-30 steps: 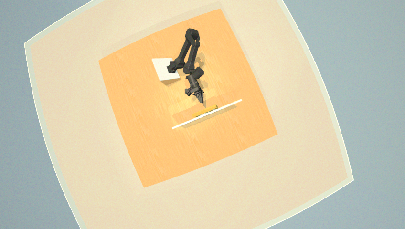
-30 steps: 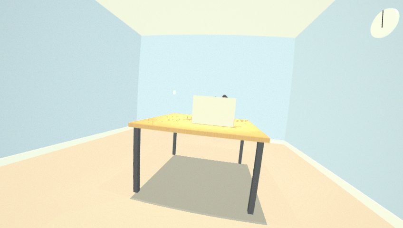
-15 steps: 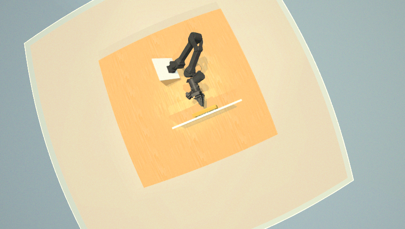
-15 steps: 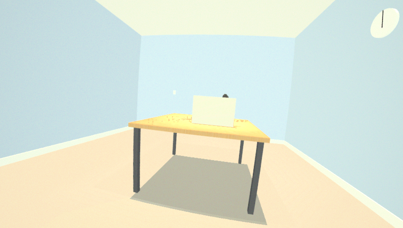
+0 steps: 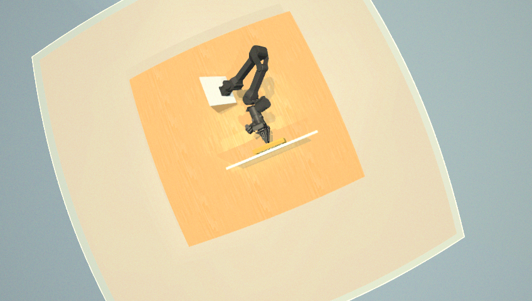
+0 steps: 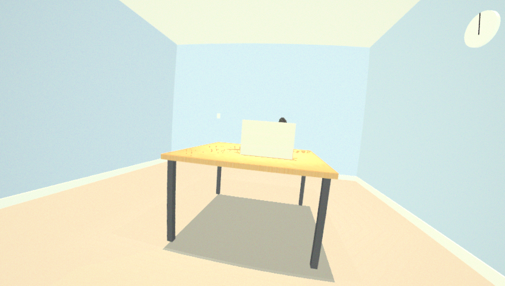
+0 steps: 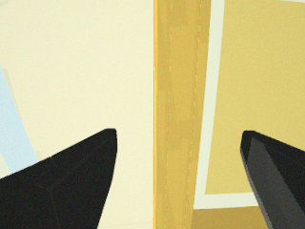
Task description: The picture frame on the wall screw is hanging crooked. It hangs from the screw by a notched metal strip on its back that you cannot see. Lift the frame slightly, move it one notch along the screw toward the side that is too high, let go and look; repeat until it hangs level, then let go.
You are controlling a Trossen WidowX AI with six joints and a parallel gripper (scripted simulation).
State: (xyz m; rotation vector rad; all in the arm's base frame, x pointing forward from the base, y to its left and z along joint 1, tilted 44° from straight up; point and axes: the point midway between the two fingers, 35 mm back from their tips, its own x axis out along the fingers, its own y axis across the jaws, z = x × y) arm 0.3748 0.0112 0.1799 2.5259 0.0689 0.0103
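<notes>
Right now my gripper tip is 50 mm above the picture frame, 30 mm short of it and 10 mm to the right of it. From my gripper tip the other things lie so: white wall panel 70 mm below, 40 mm ahead, 10 mm to the left.
</notes>
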